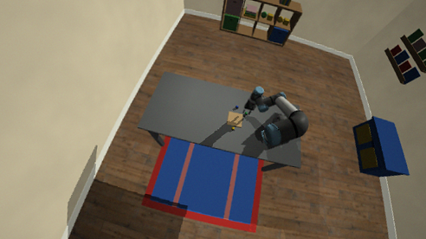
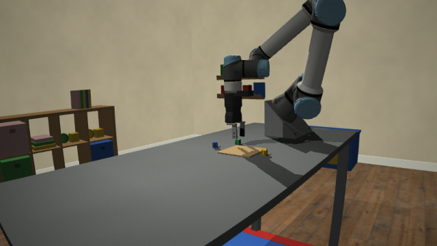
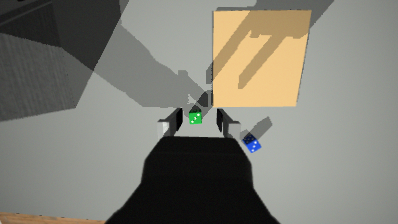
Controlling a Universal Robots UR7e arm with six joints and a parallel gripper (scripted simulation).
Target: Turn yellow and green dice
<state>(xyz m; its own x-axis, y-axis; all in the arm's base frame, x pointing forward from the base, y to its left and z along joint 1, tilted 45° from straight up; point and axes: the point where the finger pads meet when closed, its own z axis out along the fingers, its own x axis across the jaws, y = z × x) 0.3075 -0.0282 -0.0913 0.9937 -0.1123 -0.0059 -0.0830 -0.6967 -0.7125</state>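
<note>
The green die is 40 mm below my hand, 10 mm to the right of it and 10 mm behind it. Also, from my hand: yellow die 170 mm to the left, 110 mm ahead, 40 mm below; then tan mat 100 mm ahead, 70 mm to the left, 50 mm below; then blue die 90 mm ahead, 60 mm to the right, 40 mm below.
</note>
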